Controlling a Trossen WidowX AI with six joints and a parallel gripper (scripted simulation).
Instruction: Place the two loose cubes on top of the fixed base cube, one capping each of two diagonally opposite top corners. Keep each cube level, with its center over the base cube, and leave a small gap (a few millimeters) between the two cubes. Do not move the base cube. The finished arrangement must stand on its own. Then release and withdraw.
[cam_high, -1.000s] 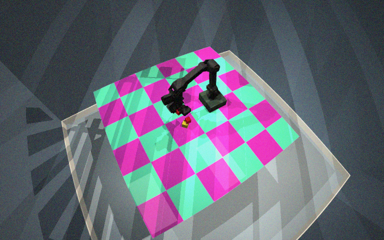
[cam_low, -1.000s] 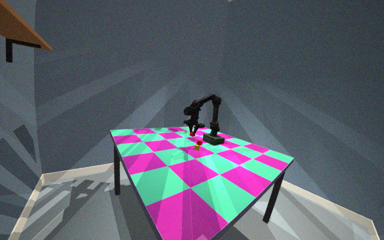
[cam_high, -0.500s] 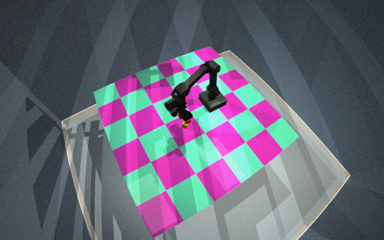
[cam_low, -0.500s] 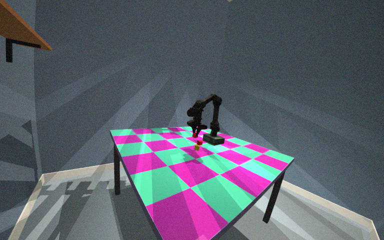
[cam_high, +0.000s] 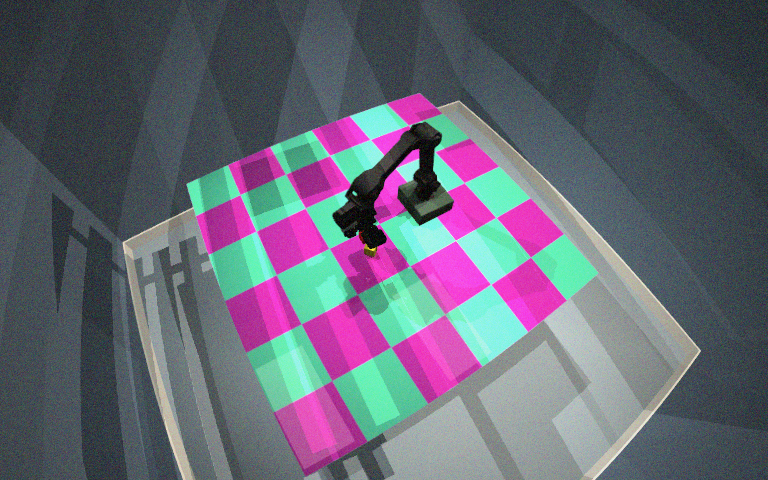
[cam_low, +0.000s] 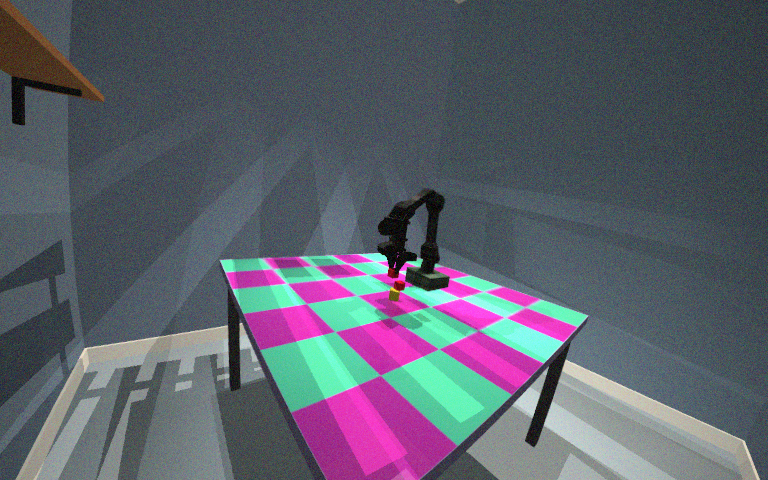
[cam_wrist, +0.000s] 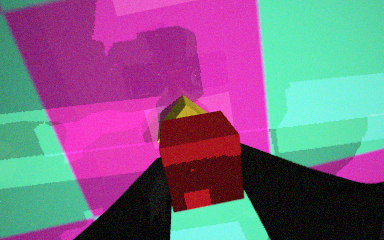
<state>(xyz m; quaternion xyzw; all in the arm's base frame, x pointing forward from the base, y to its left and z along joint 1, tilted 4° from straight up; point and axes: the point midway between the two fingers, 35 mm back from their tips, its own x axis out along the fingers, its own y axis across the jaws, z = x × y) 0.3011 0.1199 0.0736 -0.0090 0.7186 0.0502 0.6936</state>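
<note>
My gripper tip is now 60 mm above the red cube and 40 mm past it. Round my gripper tip: yellow cube: 100 mm below, 20 mm behind.
</note>
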